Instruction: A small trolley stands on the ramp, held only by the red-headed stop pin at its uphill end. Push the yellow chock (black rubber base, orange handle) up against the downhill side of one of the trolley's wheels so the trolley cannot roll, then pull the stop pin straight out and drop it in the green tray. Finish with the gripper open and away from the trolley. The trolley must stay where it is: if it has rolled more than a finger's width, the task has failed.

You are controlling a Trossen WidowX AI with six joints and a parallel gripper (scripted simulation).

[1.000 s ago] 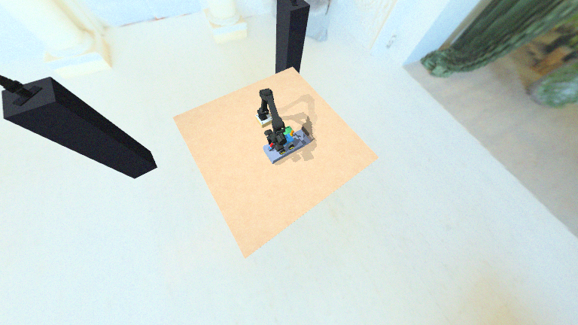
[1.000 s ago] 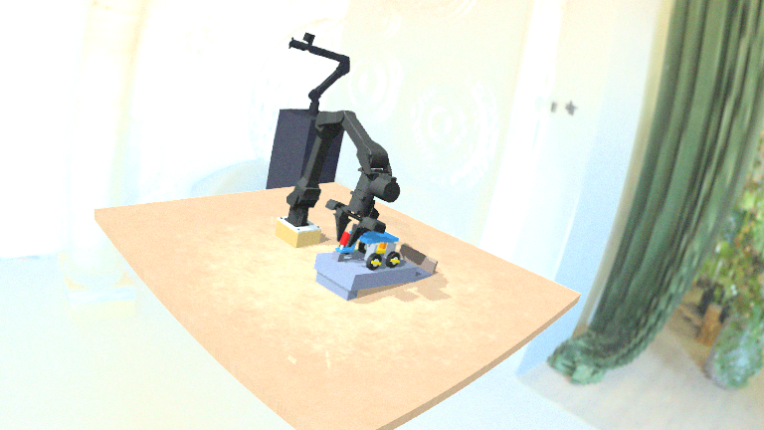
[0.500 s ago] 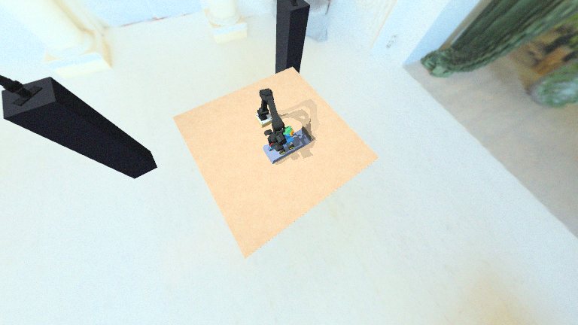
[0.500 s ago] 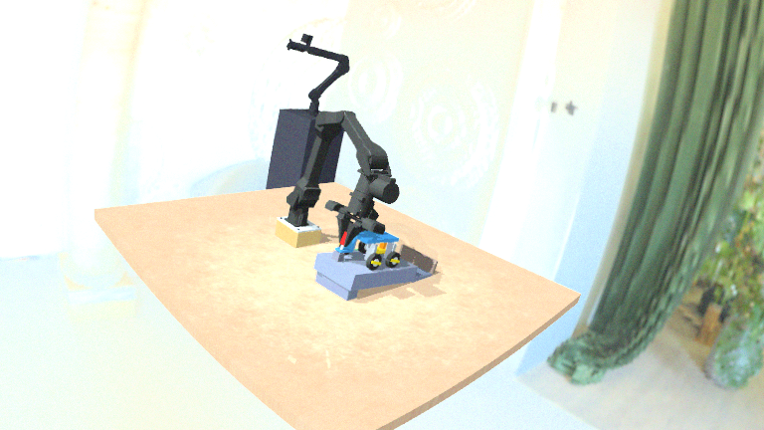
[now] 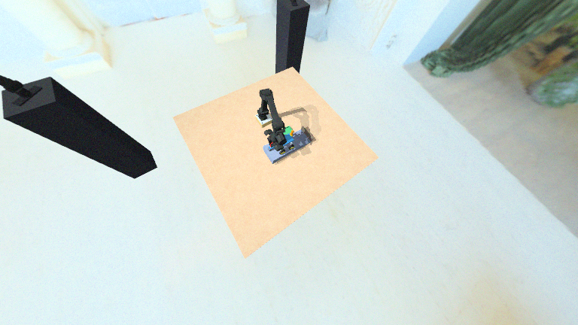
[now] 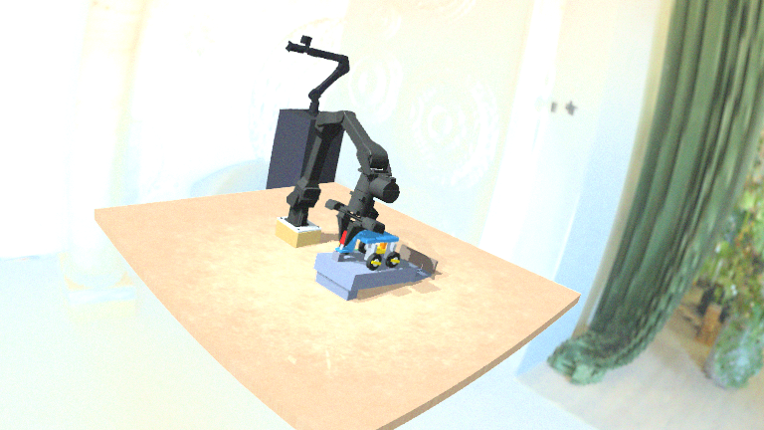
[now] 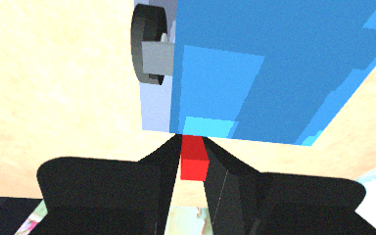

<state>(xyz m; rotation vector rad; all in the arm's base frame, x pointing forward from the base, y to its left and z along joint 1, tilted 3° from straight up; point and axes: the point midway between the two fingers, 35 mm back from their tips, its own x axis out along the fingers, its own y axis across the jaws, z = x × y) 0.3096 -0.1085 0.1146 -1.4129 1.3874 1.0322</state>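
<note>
The green tray is 110 mm behind my gripper tip, 220 mm to the left of it and 140 mm below it. From my gripper tip the other things lie so: blue-topped trolley (20 mm ahead, 100 mm to the left, 20 mm below); then grey ramp (20 mm ahead, 110 mm to the left, 90 mm below); then red-headed stop pin (right at my gripper tip).
</note>
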